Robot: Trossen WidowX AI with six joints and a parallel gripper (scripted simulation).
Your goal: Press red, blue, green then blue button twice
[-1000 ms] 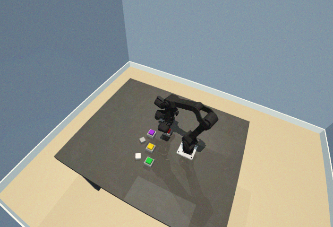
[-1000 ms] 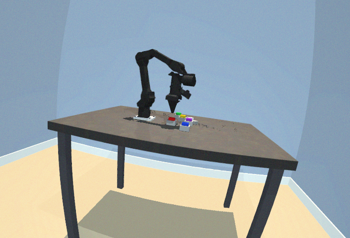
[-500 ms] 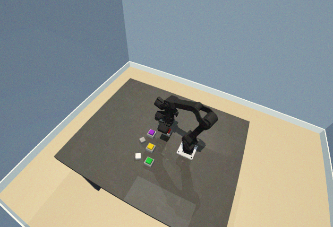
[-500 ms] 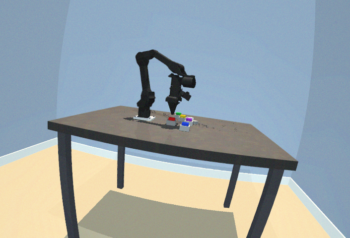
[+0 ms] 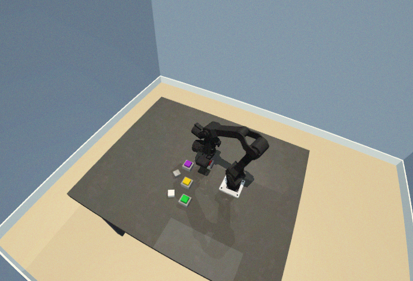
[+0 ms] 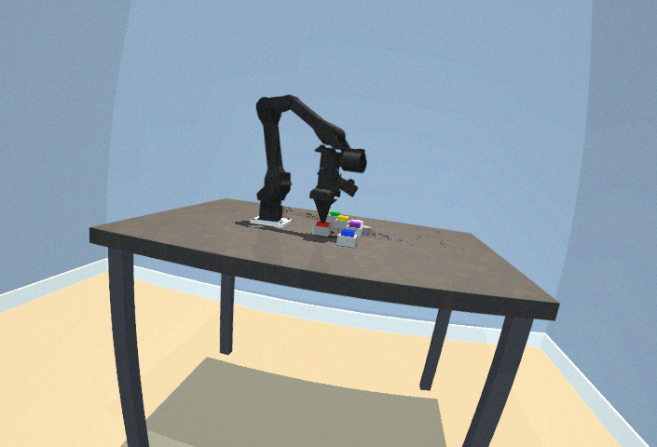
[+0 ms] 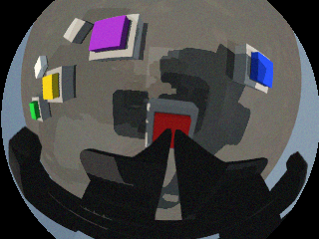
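Now: the red button 1 cm below my gripper tip. From my gripper tip the other things lie so: yellow button: 16 cm to the left, 5 cm ahead; then blue button: 10 cm to the right, 8 cm ahead; then purple button: 9 cm ahead, 6 cm to the left.
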